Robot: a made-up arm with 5 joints.
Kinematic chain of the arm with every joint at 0, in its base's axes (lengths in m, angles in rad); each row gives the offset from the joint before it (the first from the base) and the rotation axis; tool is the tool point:
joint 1: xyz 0 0 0.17 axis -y
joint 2: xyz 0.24 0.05 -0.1 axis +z
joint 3: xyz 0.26 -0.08 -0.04 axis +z
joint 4: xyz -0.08 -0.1 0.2 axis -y
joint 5: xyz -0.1 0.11 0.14 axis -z
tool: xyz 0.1 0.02 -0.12
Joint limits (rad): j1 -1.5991..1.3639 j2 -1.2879..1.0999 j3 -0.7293..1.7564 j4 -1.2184..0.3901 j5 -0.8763..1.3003
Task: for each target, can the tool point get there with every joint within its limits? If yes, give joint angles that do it. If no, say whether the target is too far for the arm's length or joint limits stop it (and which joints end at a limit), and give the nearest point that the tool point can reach.
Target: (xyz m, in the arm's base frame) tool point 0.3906 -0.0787 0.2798
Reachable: yes | joints 0.0914 -0.2901 0.3647 -0.7906 0.0270
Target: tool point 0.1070 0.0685 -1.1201
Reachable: no: too far | nearest point 0.0545 0.0573 -0.4872 | short by 0.635 m
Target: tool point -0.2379 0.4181 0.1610
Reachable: no: joint limits stop it (at a limit: joint 1, joint 2, joint 3, joint 5) | nearest point -0.0285 0.2918 0.4555 | short by 0.383 m
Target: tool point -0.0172 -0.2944 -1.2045
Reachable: no: too far | nearest point 0.0399 -0.0709 -0.4698 | short by 0.770 m
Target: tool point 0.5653 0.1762 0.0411
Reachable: yes | joints -0.3906 0.8468 1.4494 -1.0456 1.0124
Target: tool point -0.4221 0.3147 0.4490
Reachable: no: joint limits stop it (at a limit: joint 1, joint 2, joint 5) | nearest point -0.0500 0.2826 0.4859 | short by 0.375 m
